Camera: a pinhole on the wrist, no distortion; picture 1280 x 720 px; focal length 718.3 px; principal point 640.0 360.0 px. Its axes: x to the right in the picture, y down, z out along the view. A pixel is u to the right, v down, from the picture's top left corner.
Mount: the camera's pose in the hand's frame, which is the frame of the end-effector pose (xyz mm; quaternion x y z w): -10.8 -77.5 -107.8 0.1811 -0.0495 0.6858 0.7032
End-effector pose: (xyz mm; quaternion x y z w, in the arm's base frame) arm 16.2 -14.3 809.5 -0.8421 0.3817 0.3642 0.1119
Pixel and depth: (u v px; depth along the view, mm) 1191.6 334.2 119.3
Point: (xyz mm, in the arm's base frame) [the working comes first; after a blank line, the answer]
In the camera's frame: 91.6 -4.3 119.3

29.5 9.3 770.8
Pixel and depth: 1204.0 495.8 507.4
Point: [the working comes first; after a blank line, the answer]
In the camera's frame: 398.4 95.9 507.4

-347.0 126.2 455.6
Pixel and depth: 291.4 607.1 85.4
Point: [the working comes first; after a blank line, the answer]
In the camera's frame: -41.4 29.4 85.4

128.1 82.6 840.8
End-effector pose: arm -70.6 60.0 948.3 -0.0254 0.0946 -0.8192 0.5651
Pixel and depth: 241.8 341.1 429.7
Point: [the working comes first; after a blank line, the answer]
In the camera's frame: -238.2 -11.3 429.7

-468.6 124.9 1234.9
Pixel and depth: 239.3 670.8 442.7
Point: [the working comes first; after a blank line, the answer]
In the camera's frame: -247.0 191.6 442.7

-403.1 307.4 1296.6
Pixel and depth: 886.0 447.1 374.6
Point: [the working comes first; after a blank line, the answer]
In the camera's frame: 128.3 45.4 374.6

-105.3 32.7 1245.4
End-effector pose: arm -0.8 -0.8 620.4 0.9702 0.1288 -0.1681 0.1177
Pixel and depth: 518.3 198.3 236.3
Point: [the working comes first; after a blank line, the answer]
In the camera's frame: -40.0 -53.2 236.3

-8.4 171.8 474.3
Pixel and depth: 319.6 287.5 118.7
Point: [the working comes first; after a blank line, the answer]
In the camera's frame: -52.9 -12.0 118.7

-26.3 163.5 598.0
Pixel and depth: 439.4 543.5 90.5
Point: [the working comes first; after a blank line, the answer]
In the camera's frame: -25.3 23.1 90.5

-47.6 125.5 628.0
